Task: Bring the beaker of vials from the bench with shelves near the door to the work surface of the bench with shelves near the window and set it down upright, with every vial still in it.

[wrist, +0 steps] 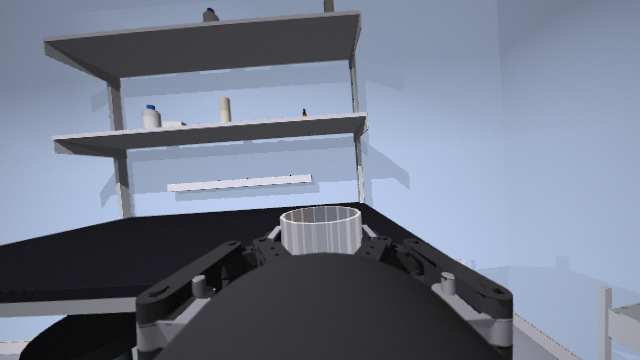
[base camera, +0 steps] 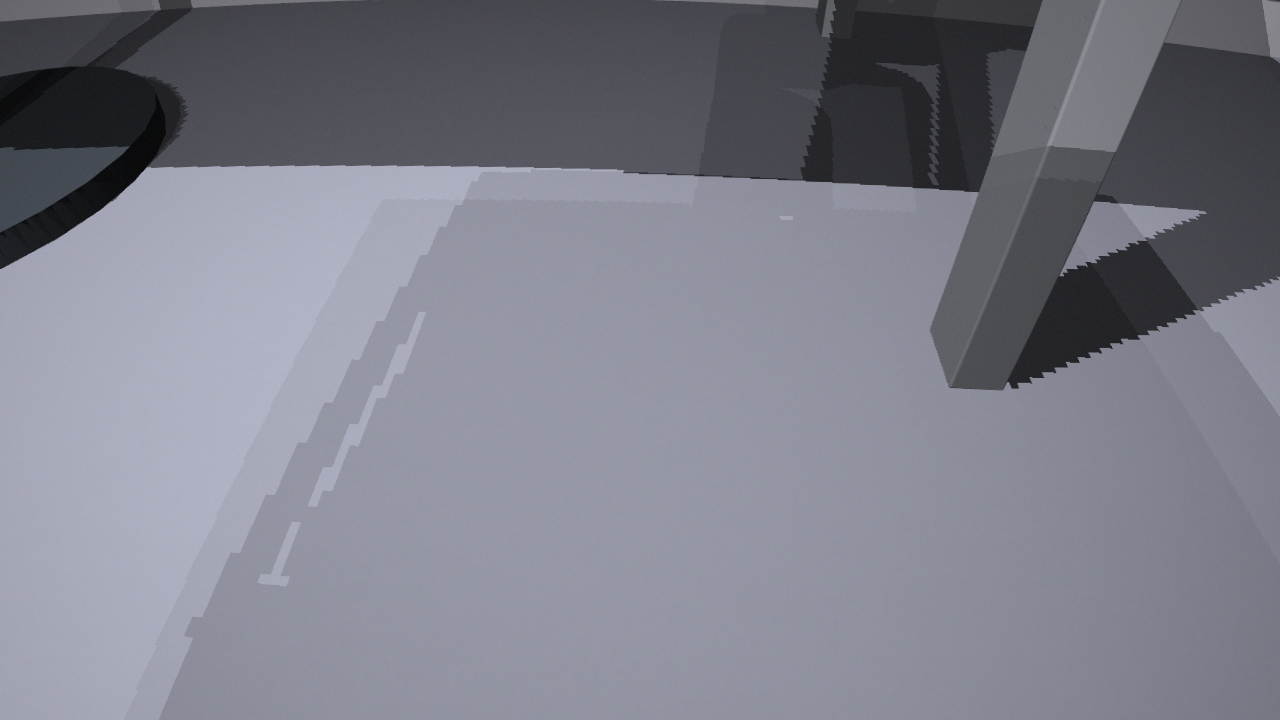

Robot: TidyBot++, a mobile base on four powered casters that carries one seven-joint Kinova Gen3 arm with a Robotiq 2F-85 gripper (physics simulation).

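The clear beaker [wrist: 321, 239] stands upright between the fingers of my gripper [wrist: 321, 235], which is shut on it. Its open rim shows above the dark gripper body, which hides its lower part. Vertical streaks show through its wall; single vials cannot be told apart. Behind it is a bench with a black work surface [wrist: 165, 250] and two shelves above, the lower shelf [wrist: 240, 132] and the upper shelf [wrist: 240, 47]. The beaker overlaps the right part of the work surface in the wrist view; its height over it is hard to tell. The window does not show.
A grey bench leg [base camera: 1029, 259] stands at the right in the base view. A round black stool base [base camera: 152, 143] is at the left; a black stool seat [wrist: 75, 335] shows below the bench's front edge. Bottles stand on the shelves. A pale cart [wrist: 605, 320] is at the far right.
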